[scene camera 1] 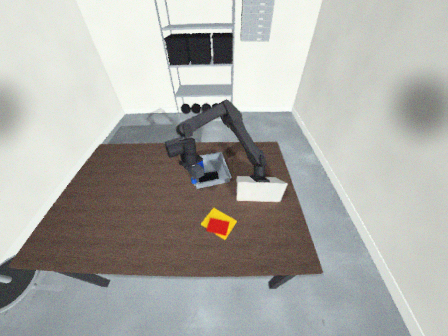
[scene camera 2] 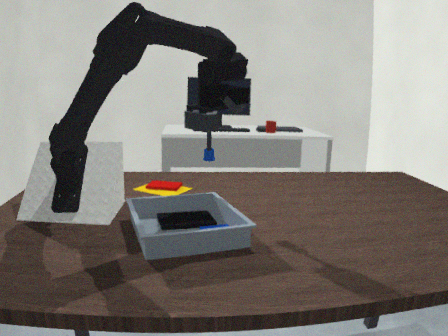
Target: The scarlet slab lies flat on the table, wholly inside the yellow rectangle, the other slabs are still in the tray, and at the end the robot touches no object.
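Frame: origin at the arm's base, x ahead, y left, z up, level; millimetres.
Seen in the pictures: end effector, tool point: (scene camera 1: 194,182) (scene camera 2: 209,159); arm's base, origin of the base link: (scene camera 1: 258,179) (scene camera 2: 70,178).
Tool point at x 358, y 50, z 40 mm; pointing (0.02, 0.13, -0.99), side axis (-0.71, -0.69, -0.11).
Observation:
Pixels of each thing's middle, then the offset from my tool point to it. "spot": a spot on its surface instead. Level surfaces: height alone.
- scarlet slab, body centre: (scene camera 2: 164,185) (scene camera 1: 218,226) dx -129, dy +192, dz -122 mm
- yellow rectangle, surface spot: (scene camera 2: 165,193) (scene camera 1: 217,213) spot: dx -121, dy +118, dz -126 mm
- grey tray, body centre: (scene camera 2: 184,221) (scene camera 1: 209,169) dx -63, dy -186, dz -102 mm
- black slab, body centre: (scene camera 2: 185,219) (scene camera 1: 208,178) dx -60, dy -127, dz -119 mm
- blue slab, body centre: (scene camera 2: 220,235) (scene camera 1: 199,167) dx +12, dy -225, dz -118 mm
- table, its level: dz -127 mm
The scarlet slab (scene camera 1: 218,227) (scene camera 2: 164,185) lies flat on the yellow rectangle (scene camera 1: 216,213) (scene camera 2: 165,193). In scene camera 1 its near left corner reaches a little past the yellow edge. The grey tray (scene camera 1: 226,167) (scene camera 2: 200,244) stands farther back in scene camera 1. It holds a black slab (scene camera 1: 209,176) (scene camera 2: 186,220) and a blue slab (scene camera 1: 201,164) (scene camera 2: 214,227), partly hidden by the arm or the tray wall. My gripper (scene camera 1: 194,181) (scene camera 2: 209,159), a blue suction cup, hangs in the air, open and bearing nothing, apart from the slabs and the tray.
A white slanted block (scene camera 1: 260,190) (scene camera 2: 106,175) stands at the arm's base on the table (scene camera 1: 125,200) (scene camera 2: 350,225). Behind, scene camera 2 shows a white desk (scene camera 2: 240,133) with a red cube (scene camera 2: 270,126). Scene camera 1 shows a shelf unit (scene camera 1: 205,90) by the wall.

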